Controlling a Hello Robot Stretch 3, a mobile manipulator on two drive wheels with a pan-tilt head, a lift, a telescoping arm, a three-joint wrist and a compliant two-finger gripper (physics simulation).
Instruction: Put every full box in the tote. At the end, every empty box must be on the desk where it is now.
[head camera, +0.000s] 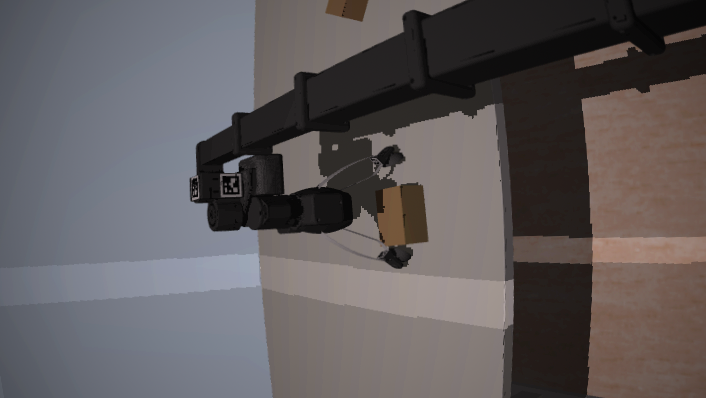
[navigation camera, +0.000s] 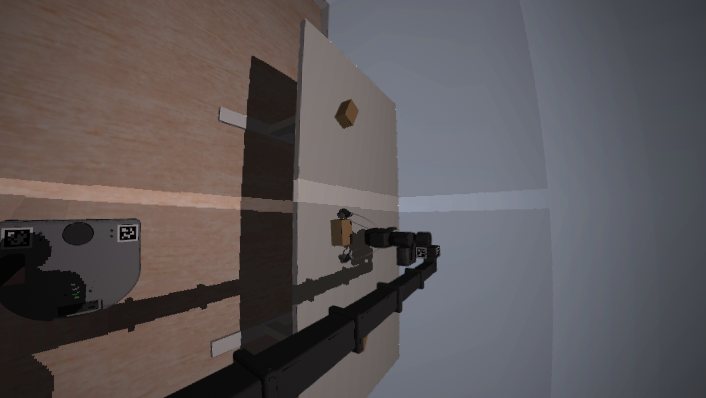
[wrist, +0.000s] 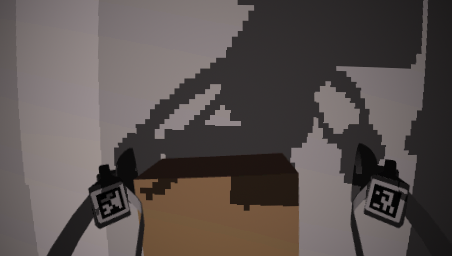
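A closed brown box (head camera: 415, 215) (navigation camera: 341, 233) (wrist: 220, 225) stands on the grey desk (head camera: 460, 165) (navigation camera: 350, 165) (wrist: 55, 100). My gripper (head camera: 395, 206) (navigation camera: 344, 235) (wrist: 244, 166) is open, with one finger on each side of this box. In the wrist view the left finger is very close to the box, and a wider gap shows at the right finger. A second box (head camera: 347, 7) (navigation camera: 365, 343) shows in part, mostly hidden by the arm in the navigation view. A third box (navigation camera: 346, 114) stands farther along the desk. Whether each box is full cannot be seen. The tote does not show.
The telescoping arm (head camera: 350, 95) (navigation camera: 320, 345) reaches over the desk and casts a shadow on it. The desk's edge borders the wooden floor (head camera: 645, 175) (navigation camera: 150, 125). White desk feet (navigation camera: 232, 118) (navigation camera: 226, 344) stick out below. My base (navigation camera: 117, 270) stands on the floor.
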